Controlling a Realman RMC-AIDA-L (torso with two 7-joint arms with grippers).
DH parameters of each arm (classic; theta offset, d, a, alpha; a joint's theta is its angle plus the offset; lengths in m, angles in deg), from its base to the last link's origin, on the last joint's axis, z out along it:
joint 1: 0 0.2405 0 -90
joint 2: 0 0 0 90
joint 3: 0 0.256 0 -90
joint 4: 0 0 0 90
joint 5: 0 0.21 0 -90
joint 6: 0 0 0 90
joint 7: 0 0.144 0 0
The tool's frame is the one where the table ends.
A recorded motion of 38 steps. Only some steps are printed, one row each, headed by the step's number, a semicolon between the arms.
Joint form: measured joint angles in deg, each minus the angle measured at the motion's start. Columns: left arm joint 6, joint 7, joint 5, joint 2, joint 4, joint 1, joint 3; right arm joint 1, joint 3, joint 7, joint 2, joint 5, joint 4, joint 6.
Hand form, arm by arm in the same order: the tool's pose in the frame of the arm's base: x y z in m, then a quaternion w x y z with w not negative. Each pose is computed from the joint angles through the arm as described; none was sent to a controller.
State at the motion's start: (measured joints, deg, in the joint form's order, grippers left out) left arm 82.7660 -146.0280 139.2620 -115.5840 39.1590 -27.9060 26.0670; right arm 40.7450 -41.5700 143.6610 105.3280 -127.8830 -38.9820 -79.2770
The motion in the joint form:
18: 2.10 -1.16 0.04 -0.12 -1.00 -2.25 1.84; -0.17 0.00 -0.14 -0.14 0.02 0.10 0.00
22: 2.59 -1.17 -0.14 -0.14 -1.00 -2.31 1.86; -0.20 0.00 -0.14 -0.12 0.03 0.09 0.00
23: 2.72 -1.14 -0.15 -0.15 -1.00 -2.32 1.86; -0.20 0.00 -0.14 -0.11 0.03 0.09 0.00
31: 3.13 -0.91 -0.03 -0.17 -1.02 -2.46 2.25; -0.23 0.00 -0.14 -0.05 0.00 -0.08 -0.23
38: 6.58 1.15 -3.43 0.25 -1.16 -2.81 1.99; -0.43 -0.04 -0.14 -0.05 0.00 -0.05 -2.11
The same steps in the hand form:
18: -0.3354 0.3187 0.0264 0.10146 -0.63537 -0.75104 -0.14815; 0.2707 0.4126 0.0978 0.18577 -0.75986 0.60567 0.14580
22: -0.3338 0.3184 0.0261 0.09677 -0.63643 -0.75057 -0.14909; 0.2708 0.4125 0.0977 0.18568 -0.75973 0.60585 0.14588
23: -0.3335 0.3183 0.0259 0.09560 -0.63689 -0.75035 -0.14903; 0.2708 0.4125 0.0976 0.18559 -0.75973 0.60587 0.14589
31: -0.3319 0.3179 0.0248 0.09130 -0.64149 -0.74782 -0.14465; 0.2704 0.4120 0.0975 0.18429 -0.76055 0.60536 0.14541
38: -0.3195 0.3195 0.0287 0.06343 -0.65950 -0.72949 -0.16994; 0.2700 0.4071 0.0954 0.16886 -0.76314 0.60772 0.14062

